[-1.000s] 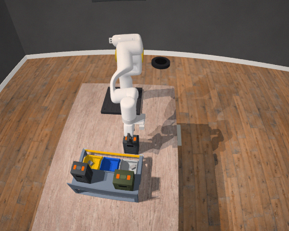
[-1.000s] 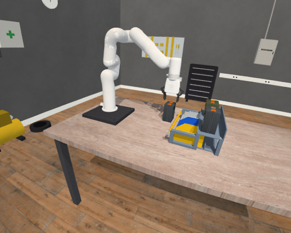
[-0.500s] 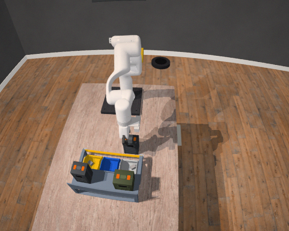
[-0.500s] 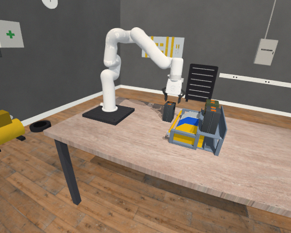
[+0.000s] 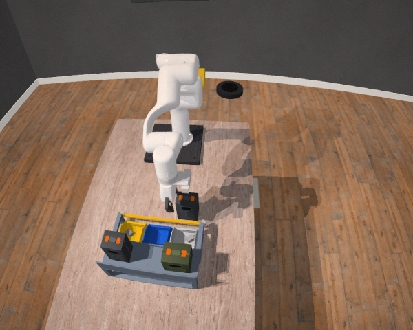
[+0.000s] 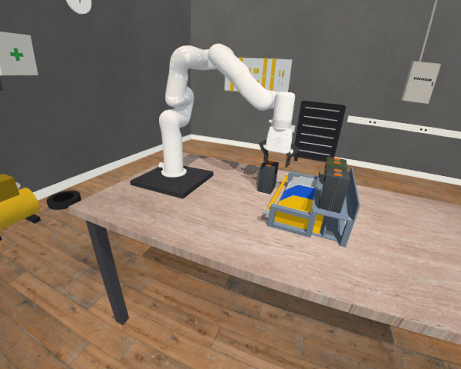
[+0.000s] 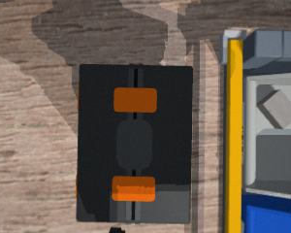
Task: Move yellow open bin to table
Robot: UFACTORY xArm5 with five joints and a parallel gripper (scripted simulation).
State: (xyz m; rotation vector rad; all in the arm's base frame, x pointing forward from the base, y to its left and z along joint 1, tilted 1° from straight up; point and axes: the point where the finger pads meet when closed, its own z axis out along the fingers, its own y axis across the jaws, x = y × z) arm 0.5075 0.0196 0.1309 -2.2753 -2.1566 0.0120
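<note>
The thin yellow rod is 40 mm ahead of my hand, 60 mm to the right of it and 100 mm below it. From my hand the other things lie so: grey shelf 170 mm ahead, 60 mm to the right, 90 mm below; then pale grey bin 140 mm ahead, 50 mm to the left, 120 mm below; then blue bin 140 mm ahead, 60 mm to the right, 120 mm below.
</note>
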